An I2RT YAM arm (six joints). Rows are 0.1 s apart.
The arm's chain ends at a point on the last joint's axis. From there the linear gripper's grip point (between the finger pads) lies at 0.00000 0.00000 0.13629 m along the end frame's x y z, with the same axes.
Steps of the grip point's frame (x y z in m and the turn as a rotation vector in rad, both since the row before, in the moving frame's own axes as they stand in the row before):
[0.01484, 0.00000, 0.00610, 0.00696, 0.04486, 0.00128]
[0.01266, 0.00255, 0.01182, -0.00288, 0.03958, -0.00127]
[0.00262, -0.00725, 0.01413, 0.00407, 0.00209, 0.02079]
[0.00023, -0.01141, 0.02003, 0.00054, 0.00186, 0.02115]
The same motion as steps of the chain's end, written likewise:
[0.00873, 0.00094, 0.00624, 0.00696, 0.04486, 0.00128]
[0.00727, 0.00216, 0.01193, -0.00288, 0.03958, -0.00127]
[0.00233, -0.00670, 0.01413, 0.00407, 0.00209, 0.02079]
[-0.00002, -0.01134, 0.02003, 0.00054, 0.00186, 0.02115]

